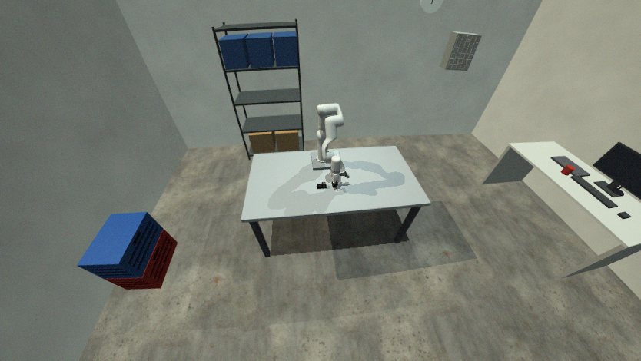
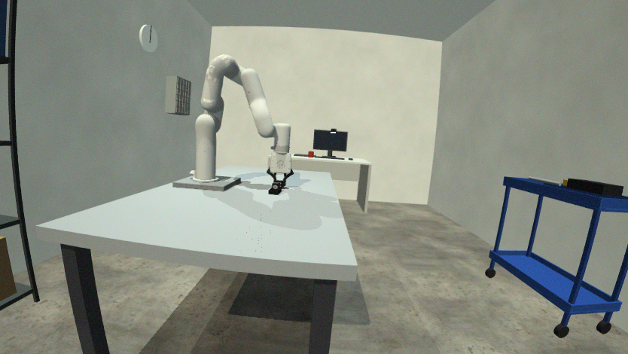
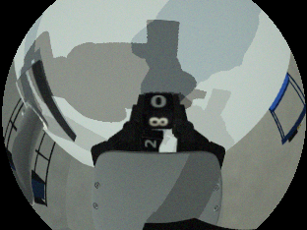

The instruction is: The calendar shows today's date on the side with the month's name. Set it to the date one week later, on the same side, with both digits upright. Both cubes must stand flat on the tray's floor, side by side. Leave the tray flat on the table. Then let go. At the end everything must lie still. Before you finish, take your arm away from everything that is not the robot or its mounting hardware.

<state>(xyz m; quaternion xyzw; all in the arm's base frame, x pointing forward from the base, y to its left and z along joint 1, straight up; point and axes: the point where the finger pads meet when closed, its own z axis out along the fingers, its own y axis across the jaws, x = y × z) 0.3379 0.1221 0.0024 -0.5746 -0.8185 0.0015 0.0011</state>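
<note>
The cube lies 10 mm below my hand.
</note>
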